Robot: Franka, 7 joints.
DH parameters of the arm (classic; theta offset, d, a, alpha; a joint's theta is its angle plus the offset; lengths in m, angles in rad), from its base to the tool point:
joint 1: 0 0.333 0 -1.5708
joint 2: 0 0 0 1.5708
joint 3: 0 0.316 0.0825 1.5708
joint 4: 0 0 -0.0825 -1.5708
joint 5: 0 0.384 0 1.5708
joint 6: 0 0 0.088 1.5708
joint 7: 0 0.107 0 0
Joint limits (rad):
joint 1: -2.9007..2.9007
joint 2: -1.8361..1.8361
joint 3: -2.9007..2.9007
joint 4: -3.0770..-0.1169
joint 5: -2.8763..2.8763
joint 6: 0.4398..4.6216
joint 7: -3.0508..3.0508
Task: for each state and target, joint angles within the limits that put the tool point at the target. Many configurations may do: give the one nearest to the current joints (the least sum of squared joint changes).
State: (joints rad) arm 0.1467 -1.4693 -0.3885 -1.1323 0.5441 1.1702 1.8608
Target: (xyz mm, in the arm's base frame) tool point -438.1 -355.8 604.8
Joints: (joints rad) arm 0.2266 -1.8361 -0.6872 -1.2006 0.4387 0.9371 1.8608
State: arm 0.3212 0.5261 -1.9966 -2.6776 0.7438 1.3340 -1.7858
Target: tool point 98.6 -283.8 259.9
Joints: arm 0.4403 0.4881 -1.8525 -2.6570 0.7951 1.3335 -1.7858
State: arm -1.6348 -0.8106 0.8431 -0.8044 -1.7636 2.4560 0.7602
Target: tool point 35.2 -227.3 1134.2
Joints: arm -1.9309 -0.2814 0.3127 -0.8813 -1.7592 2.3053 0.7602
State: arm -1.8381 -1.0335 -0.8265 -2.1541 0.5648 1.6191 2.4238
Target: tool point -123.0 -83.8 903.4
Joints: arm -1.7403 -1.0410 -0.3046 -1.8310 0.6850 1.6816 2.4238
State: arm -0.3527 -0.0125 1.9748 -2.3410 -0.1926 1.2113 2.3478
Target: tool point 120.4 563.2 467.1
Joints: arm -0.6371 -0.3088 1.9507 -1.7960 -0.2350 1.7253 2.3478
